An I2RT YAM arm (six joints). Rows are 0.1 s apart.
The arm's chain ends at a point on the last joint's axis. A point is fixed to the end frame.
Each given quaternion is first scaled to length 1.
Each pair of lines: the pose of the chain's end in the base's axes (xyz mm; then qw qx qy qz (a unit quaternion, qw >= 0)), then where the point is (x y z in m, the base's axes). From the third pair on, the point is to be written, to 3 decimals.
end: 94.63, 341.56, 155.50, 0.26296, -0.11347, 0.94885, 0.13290
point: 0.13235 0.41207 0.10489
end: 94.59, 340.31, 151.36, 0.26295, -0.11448, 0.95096, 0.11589
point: 0.13298 0.40881 0.09854
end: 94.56, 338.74, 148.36, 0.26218, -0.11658, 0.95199, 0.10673
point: 0.133 0.406 0.094
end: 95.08, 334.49, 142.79, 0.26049, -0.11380, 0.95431, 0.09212
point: 0.134 0.400 0.087
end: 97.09, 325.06, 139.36, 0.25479, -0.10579, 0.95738, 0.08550
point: 0.137 0.389 0.082
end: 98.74, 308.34, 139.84, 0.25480, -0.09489, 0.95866, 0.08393
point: 0.140 0.372 0.083
